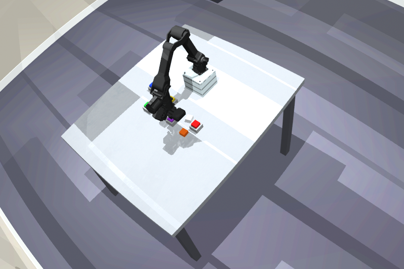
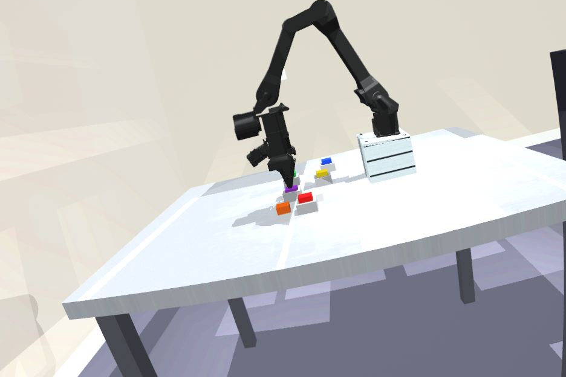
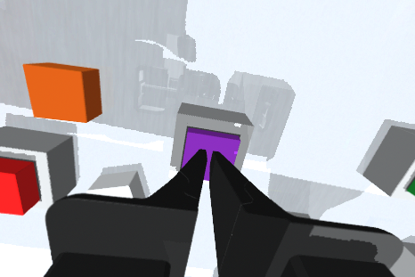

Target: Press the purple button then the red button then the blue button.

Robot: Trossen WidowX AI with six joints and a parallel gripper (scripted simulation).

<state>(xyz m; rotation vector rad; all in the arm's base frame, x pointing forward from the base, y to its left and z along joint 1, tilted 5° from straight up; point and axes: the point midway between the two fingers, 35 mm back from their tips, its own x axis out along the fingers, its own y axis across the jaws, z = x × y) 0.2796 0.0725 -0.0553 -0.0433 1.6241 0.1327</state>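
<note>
My gripper tip is right at the purple button. Also, from my gripper tip: small white block: 70 mm behind, 50 mm to the left, 20 mm below; then yellow button: 100 mm to the right, 80 mm behind; then orange block: 100 mm to the left, 20 mm below, 10 mm ahead.
</note>
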